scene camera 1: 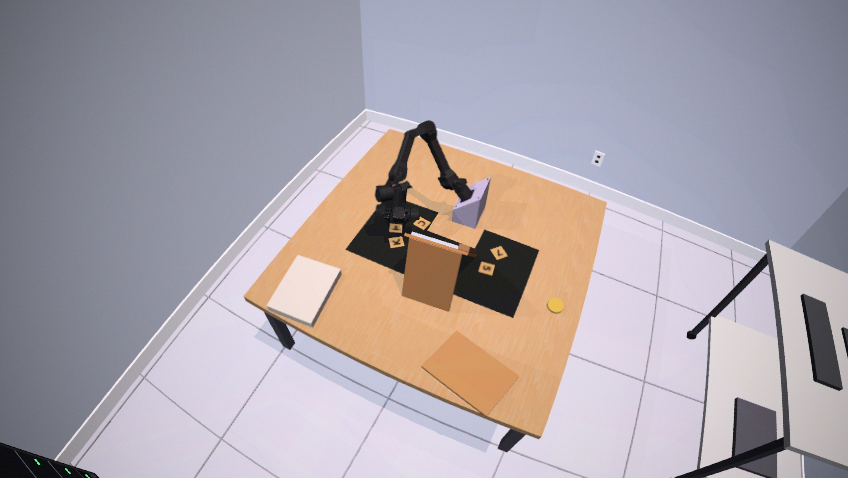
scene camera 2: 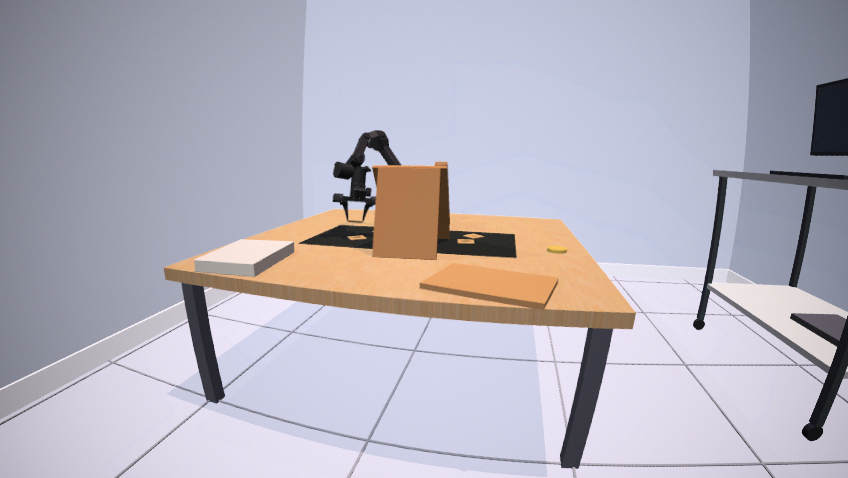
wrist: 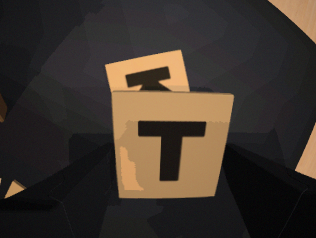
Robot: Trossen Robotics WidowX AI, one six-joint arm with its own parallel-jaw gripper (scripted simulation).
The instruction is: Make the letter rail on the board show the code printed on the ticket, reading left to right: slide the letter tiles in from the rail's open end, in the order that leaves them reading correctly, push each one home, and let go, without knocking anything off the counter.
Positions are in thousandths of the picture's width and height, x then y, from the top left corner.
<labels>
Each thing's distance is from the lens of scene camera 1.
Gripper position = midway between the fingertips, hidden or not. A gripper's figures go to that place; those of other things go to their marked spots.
my gripper (scene camera 1: 466, 478): 185 cm
white slab (scene camera 1: 357, 616): 172 cm
flat brown panel (scene camera 1: 555, 779): 155 cm
</labels>
